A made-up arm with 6 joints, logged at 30 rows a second.
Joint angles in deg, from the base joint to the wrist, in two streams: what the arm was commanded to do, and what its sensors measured. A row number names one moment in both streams.
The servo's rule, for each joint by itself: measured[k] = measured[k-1] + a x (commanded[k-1-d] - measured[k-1]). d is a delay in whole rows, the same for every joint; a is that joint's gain. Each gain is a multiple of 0.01, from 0.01 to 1. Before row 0 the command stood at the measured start. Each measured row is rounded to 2 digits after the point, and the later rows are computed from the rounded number. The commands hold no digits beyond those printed.
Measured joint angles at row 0: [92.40, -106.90, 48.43, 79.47, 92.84, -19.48]
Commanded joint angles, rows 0 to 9: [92.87, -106.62, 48.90, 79.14, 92.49, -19.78]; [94.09, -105.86, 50.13, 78.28, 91.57, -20.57]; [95.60, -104.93, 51.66, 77.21, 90.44, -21.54]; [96.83, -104.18, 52.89, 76.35, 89.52, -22.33]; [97.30, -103.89, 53.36, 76.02, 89.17, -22.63]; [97.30, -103.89, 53.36, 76.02, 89.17, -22.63]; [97.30, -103.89, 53.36, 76.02, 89.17, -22.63]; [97.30, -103.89, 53.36, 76.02, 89.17, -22.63]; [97.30, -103.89, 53.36, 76.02, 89.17, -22.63]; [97.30, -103.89, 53.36, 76.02, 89.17, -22.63]
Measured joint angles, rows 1 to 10: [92.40, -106.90, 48.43, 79.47, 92.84, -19.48]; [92.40, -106.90, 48.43, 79.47, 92.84, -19.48]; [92.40, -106.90, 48.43, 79.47, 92.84, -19.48]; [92.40, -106.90, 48.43, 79.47, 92.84, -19.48]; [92.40, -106.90, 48.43, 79.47, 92.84, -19.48]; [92.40, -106.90, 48.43, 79.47, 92.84, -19.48]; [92.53, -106.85, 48.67, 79.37, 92.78, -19.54]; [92.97, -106.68, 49.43, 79.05, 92.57, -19.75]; [93.71, -106.38, 50.59, 78.52, 92.21, -20.11]; [94.58, -106.01, 51.79, 77.89, 91.75, -20.55]
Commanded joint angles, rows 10 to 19: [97.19, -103.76, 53.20, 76.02, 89.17, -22.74]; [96.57, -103.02, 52.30, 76.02, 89.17, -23.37]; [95.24, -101.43, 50.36, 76.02, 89.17, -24.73]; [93.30, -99.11, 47.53, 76.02, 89.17, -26.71]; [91.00, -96.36, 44.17, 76.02, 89.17, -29.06]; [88.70, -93.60, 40.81, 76.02, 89.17, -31.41]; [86.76, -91.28, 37.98, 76.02, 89.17, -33.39]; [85.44, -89.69, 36.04, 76.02, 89.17, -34.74]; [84.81, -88.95, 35.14, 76.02, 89.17, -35.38]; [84.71, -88.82, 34.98, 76.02, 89.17, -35.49]
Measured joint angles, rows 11 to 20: [95.34, -105.65, 52.61, 77.35, 91.31, -20.97]; [95.89, -105.35, 53.00, 76.96, 90.95, -21.30]; [96.28, -105.10, 53.19, 76.69, 90.65, -21.57]; [96.57, -104.89, 53.28, 76.50, 90.40, -21.78]; [96.77, -104.72, 53.32, 76.36, 90.19, -21.95]; [96.92, -104.58, 53.34, 76.26, 90.02, -22.09]; [97.00, -104.44, 53.27, 76.19, 89.88, -22.22]; [96.88, -104.20, 52.77, 76.14, 89.76, -22.45]; [96.42, -103.73, 51.52, 76.11, 89.66, -22.91]; [95.55, -102.94, 49.45, 76.08, 89.58, -23.67]
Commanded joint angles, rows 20 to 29: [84.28, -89.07, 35.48, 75.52, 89.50, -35.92]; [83.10, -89.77, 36.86, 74.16, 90.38, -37.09]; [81.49, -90.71, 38.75, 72.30, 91.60, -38.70]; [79.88, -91.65, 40.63, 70.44, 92.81, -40.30]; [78.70, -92.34, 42.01, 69.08, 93.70, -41.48]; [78.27, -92.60, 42.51, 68.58, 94.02, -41.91]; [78.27, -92.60, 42.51, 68.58, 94.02, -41.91]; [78.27, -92.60, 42.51, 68.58, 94.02, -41.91]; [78.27, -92.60, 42.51, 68.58, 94.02, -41.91]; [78.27, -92.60, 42.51, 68.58, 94.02, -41.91]
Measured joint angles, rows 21 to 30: [94.28, -101.82, 46.70, 76.06, 89.51, -24.75]; [92.72, -100.42, 43.64, 76.05, 89.45, -26.08]; [91.05, -98.87, 40.70, 76.04, 89.40, -27.54]; [89.48, -97.31, 38.28, 76.03, 89.36, -28.98]; [88.17, -95.89, 36.65, 76.03, 89.33, -30.26]; [87.20, -94.69, 35.78, 76.03, 89.30, -31.31]; [86.38, -93.73, 35.62, 75.88, 89.33, -32.23]; [85.46, -93.06, 36.26, 75.38, 89.51, -33.20]; [84.35, -92.66, 37.55, 74.49, 89.87, -34.30]; [83.10, -92.49, 39.15, 73.32, 90.37, -35.50]
